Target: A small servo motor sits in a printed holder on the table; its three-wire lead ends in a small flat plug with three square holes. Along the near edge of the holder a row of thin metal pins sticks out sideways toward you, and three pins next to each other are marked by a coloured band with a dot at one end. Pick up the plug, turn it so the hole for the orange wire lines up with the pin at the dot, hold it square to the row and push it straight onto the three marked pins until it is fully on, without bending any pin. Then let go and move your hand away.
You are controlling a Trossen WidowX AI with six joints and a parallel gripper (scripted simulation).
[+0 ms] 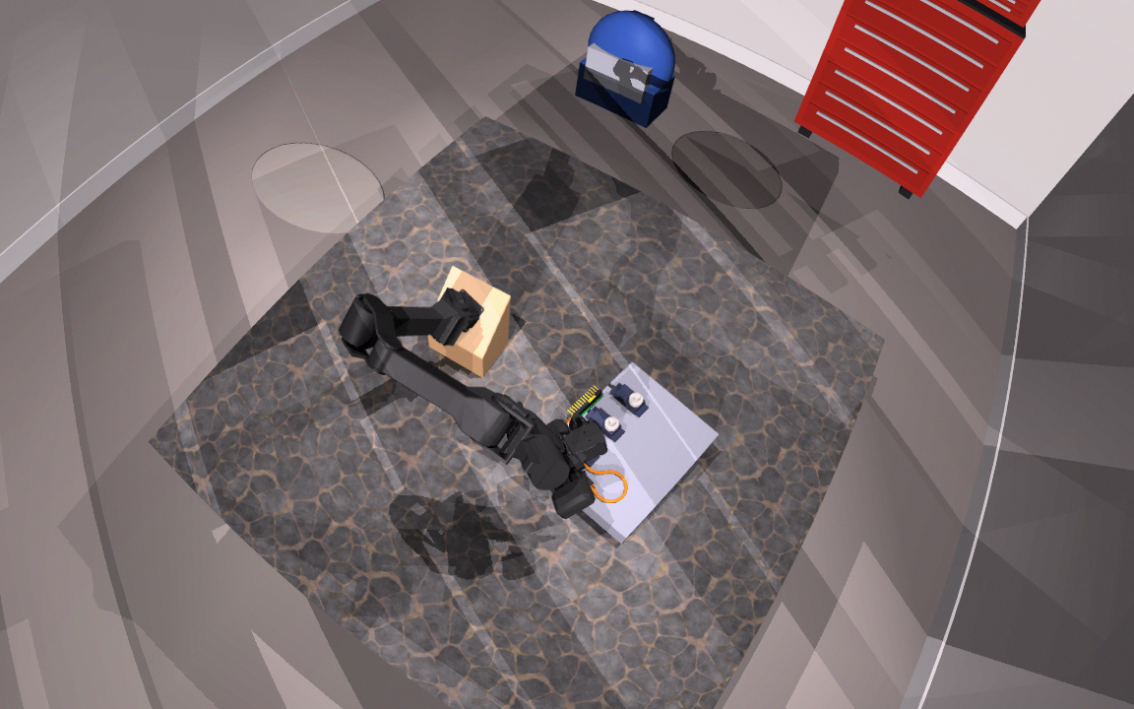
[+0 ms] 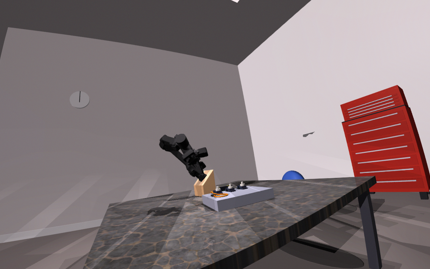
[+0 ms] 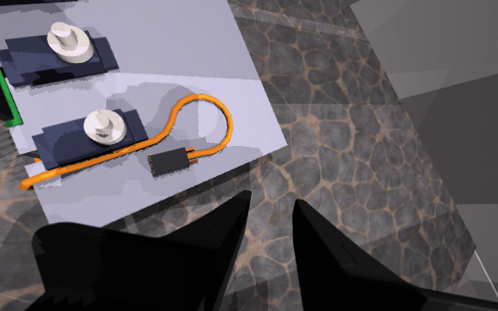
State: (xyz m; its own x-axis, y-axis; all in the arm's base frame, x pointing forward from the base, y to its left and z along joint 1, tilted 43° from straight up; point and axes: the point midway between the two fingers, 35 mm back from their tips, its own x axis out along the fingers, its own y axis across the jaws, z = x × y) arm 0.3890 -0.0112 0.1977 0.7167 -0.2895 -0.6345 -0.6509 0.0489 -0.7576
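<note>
My gripper tip is 130 mm past the yellow band, 190 mm to the right of it and 90 mm above it. Also, from my gripper tip: grey holder (30 mm ahead, 170 mm to the left, 140 mm below).
</note>
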